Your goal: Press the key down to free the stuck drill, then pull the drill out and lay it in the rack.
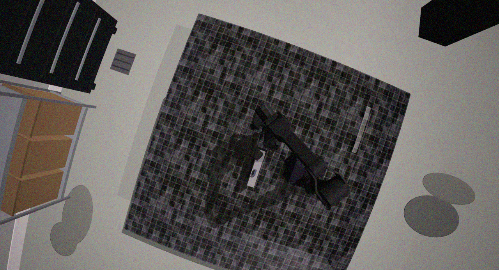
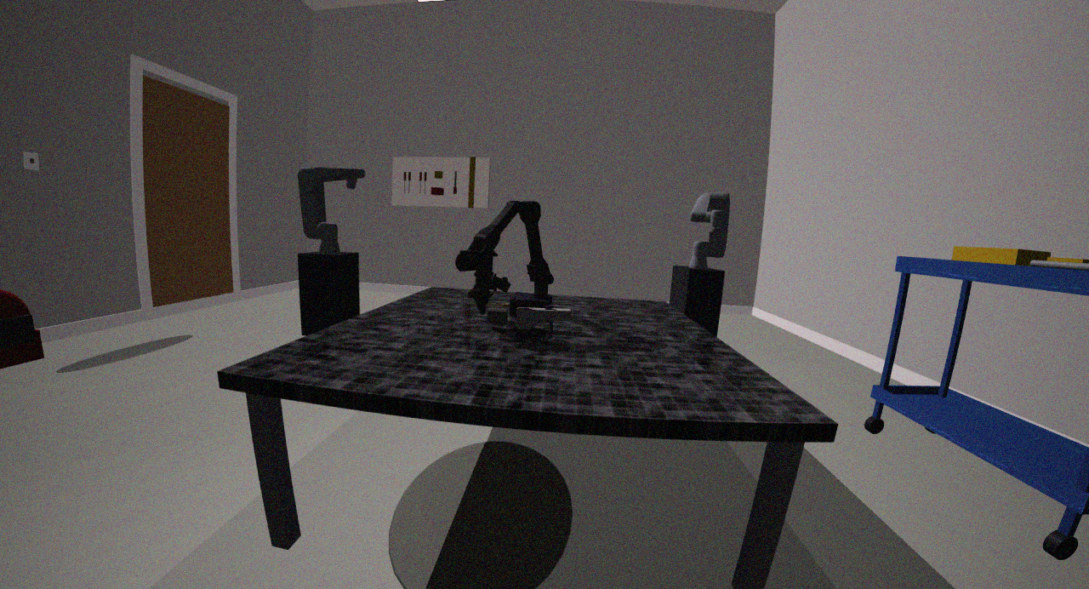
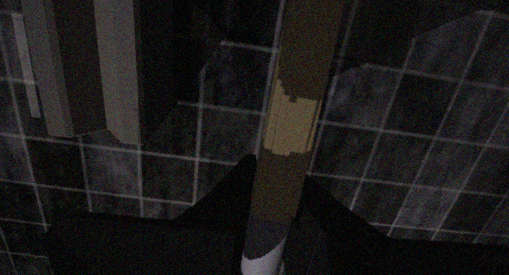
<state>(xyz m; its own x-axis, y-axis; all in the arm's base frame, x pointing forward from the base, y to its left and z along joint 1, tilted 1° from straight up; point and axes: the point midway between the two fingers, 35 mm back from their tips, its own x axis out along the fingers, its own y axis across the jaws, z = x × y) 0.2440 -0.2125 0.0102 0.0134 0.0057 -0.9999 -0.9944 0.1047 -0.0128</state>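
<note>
Right now my gripper tip is 40 mm to the right of the drill and 40 mm below it. Also, from my gripper tip: dark grey block (30 mm ahead, 200 mm to the left, 10 mm above).
</note>
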